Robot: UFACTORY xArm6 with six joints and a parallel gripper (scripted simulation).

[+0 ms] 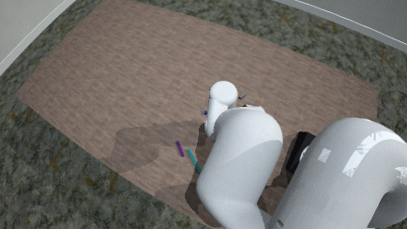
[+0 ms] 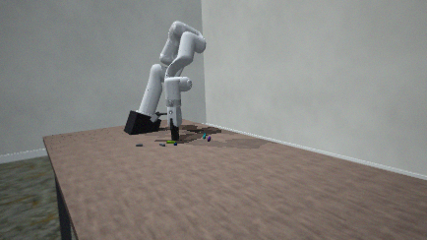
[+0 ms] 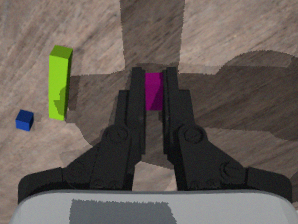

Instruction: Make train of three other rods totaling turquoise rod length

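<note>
My gripper is now 20 mm above the magenta rod. The rest, counted from my hand: blue rod 90 mm ahead, 40 mm to the right, 20 mm below; turquoise rod 150 mm to the left, 20 mm below, 20 mm ahead; lime rod 40 mm to the right, 40 mm ahead, 20 mm below.
</note>
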